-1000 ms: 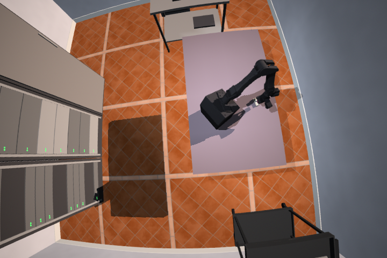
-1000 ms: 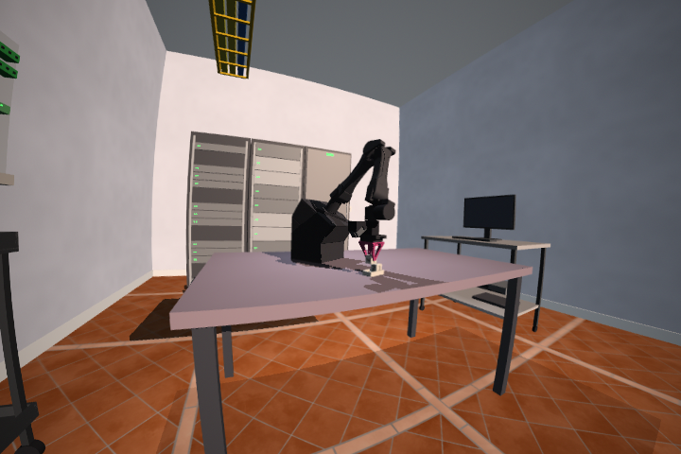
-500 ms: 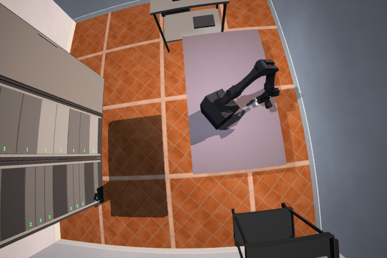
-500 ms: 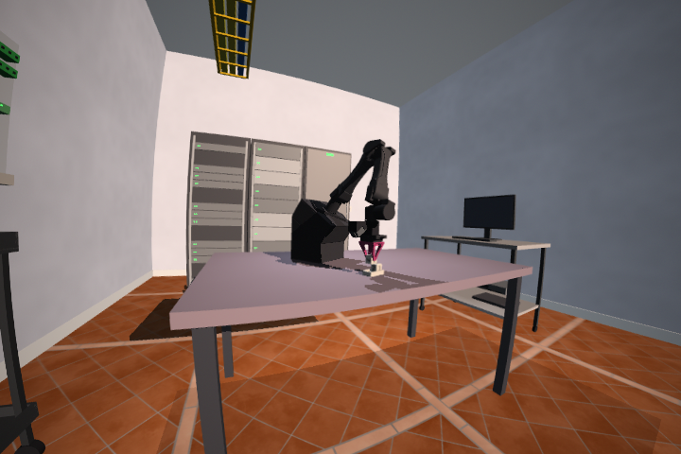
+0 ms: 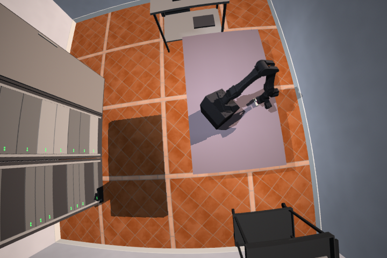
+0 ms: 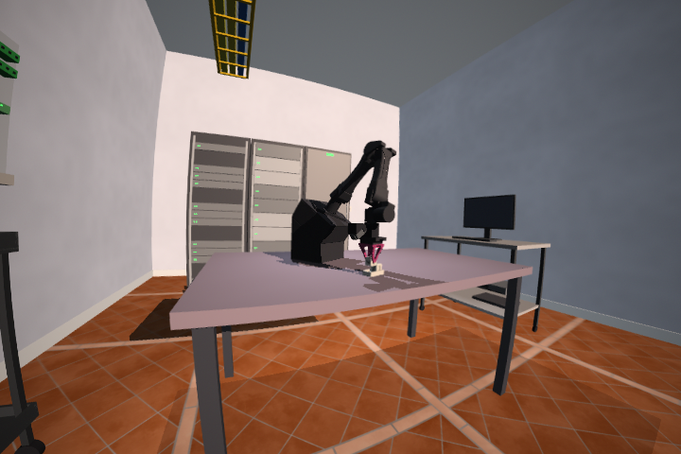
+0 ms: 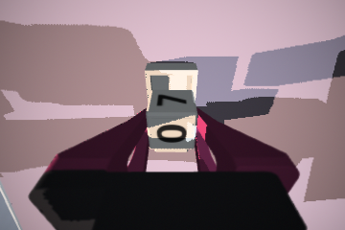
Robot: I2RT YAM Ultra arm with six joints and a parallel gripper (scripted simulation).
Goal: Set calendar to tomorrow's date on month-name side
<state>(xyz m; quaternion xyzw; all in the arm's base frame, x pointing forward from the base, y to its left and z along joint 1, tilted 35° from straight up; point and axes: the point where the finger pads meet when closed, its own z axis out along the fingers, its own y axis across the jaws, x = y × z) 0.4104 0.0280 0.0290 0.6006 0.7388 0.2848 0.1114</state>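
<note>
Now: the cream tray 5 cm below my hand, 2 cm to the left of it and 1 cm behind it. Round my hand: cream digit cube right at my hand.
</note>
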